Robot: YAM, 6 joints.
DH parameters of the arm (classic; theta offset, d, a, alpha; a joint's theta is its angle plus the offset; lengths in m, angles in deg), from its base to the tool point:
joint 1: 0 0.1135 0.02 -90
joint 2: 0 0 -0.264 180
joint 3: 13.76 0 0.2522 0
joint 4: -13.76 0 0.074 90
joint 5: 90 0 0 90
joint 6: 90 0.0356 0 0
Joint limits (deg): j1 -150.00..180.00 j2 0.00..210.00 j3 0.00..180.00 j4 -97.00..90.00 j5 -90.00..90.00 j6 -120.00..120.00
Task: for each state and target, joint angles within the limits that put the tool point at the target. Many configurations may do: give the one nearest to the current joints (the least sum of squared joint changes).
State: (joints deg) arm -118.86 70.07 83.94 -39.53 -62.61 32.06
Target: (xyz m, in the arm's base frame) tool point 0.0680 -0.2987 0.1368
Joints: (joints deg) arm -83.00 105.49 58.05 -39.80 -60.80 32.06
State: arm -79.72 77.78 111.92 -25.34 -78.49 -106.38
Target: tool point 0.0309 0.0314 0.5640
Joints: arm -81.15 42.90 101.84 -36.36 -83.38 -106.38
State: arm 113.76 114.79 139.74 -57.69 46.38 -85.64
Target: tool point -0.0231 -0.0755 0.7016
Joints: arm 62.86 74.91 169.59 -33.06 22.96 -85.64
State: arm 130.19 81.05 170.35 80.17 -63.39 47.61
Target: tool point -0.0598 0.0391 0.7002
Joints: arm 122.90 96.73 158.26 60.14 -54.46 47.61
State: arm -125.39 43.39 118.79 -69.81 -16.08 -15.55
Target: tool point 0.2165 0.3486 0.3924
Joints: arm -120.45 8.50 141.10 -64.77 -16.33 -15.55
